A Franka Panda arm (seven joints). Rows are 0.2 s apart.
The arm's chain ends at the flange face. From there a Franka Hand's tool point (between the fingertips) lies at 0.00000 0.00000 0.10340 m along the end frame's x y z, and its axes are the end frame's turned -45 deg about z.
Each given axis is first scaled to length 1.
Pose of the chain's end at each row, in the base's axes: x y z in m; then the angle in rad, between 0 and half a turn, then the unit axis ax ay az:
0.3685 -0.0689 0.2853 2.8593 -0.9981 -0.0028 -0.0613
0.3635 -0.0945 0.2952 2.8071 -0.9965 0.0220 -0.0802
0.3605 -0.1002 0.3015 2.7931 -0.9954 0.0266 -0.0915
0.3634 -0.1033 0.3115 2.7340 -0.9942 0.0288 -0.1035
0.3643 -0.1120 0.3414 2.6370 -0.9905 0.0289 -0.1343
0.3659 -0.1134 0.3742 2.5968 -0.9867 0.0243 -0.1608
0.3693 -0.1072 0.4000 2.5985 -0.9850 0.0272 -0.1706
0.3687 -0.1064 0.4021 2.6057 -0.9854 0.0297 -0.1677
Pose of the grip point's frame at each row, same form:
0.3808 -0.0401 0.1868 2.9277 -0.9171 -0.3829 -0.1105
0.3803 -0.0610 0.1988 2.8939 -0.9232 -0.3587 -0.1378
0.3797 -0.0655 0.2060 2.8896 -0.9231 -0.3538 -0.1508
0.3850 -0.0631 0.2187 2.8441 -0.9205 -0.3504 -0.1730
0.3915 -0.0632 0.2544 2.7779 -0.9119 -0.3469 -0.2193
0.3976 -0.0613 0.2907 2.7607 -0.9033 -0.3483 -0.2506
0.4030 -0.0555 0.3171 2.7696 -0.9022 -0.3449 -0.2589
0.4020 -0.0553 0.3186 2.7741 -0.9041 -0.3430 -0.2550

